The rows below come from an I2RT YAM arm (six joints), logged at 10 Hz.
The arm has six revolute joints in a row. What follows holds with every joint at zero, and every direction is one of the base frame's.
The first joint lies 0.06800 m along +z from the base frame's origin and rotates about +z.
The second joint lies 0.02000 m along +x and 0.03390 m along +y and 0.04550 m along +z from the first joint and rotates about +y.
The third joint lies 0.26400 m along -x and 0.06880 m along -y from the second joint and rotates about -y.
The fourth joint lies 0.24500 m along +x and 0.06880 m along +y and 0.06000 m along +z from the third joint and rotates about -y.
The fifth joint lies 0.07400 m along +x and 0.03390 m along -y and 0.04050 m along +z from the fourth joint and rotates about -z.
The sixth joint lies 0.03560 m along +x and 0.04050 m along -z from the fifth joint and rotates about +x.
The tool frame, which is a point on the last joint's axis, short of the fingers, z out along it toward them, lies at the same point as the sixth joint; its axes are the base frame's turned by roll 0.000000, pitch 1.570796 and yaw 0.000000 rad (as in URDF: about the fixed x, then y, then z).
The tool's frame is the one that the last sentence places.
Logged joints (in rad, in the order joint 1, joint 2, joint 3, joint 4, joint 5, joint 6), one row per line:
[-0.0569 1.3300 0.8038 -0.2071 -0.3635 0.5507]
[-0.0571 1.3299 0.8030 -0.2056 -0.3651 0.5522]
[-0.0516 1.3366 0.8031 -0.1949 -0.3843 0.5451]
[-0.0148 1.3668 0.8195 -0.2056 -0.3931 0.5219]
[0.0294 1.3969 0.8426 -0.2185 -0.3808 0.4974]
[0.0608 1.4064 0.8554 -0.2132 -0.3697 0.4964]
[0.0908 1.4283 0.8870 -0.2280 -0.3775 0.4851]
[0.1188 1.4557 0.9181 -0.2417 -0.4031 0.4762]
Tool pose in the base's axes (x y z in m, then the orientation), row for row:
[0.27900 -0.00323 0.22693 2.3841 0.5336 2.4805]
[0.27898 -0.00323 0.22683 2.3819 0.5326 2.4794]
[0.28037 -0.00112 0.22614 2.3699 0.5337 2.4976]
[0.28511 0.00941 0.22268 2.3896 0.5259 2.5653]
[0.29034 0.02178 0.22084 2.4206 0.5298 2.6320]
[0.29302 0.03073 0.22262 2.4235 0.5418 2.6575]
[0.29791 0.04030 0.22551 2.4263 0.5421 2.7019]
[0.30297 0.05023 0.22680 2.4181 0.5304 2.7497]
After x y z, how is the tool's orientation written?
As angles about the fixed x, y, z axes (roll, pitch, yaw), in radians.
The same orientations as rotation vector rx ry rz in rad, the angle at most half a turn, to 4 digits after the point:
[0.5153 2.2806 0.6687]
[0.5161 2.2798 0.6713]
[0.4895 2.2810 0.6929]
[0.4277 2.3204 0.7086]
[0.3629 2.3548 0.7026]
[0.3277 2.3560 0.7046]
[0.2771 2.3707 0.7220]
[0.2242 2.3897 0.7599]

